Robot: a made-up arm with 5 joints.
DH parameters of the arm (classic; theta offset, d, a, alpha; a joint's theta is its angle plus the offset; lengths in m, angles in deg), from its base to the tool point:
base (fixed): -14.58 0 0.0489 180
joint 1: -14.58 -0.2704 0.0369 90
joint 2: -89.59 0 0.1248 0
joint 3: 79.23 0 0.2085 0
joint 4: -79.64 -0.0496 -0.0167 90
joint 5: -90 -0.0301 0.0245 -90
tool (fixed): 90 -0.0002 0 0
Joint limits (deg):
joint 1: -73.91..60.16
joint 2: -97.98..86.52
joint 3: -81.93..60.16
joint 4: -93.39..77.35
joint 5: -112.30..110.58
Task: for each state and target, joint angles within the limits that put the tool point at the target. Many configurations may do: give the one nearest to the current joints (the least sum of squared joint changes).
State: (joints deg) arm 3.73 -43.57 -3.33 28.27 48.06
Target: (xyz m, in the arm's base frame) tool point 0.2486 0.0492 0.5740
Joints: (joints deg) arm -34.54 3.00 -43.60 12.96 56.02
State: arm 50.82 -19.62 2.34 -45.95 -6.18
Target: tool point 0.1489 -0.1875 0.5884
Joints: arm 38.77 -1.27 -39.49 -51.23 -16.98
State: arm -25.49 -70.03 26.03 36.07 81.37
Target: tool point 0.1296 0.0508 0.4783
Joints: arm -65.61 -68.79 31.52 37.11 92.18
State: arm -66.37 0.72 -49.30 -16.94 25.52
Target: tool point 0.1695 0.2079 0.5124
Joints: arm -73.91 0.26 -17.03 -16.24 74.46
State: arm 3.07 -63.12 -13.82 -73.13 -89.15
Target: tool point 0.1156 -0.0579 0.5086
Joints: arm -1.94 -77.65 33.63 -63.63 -93.57
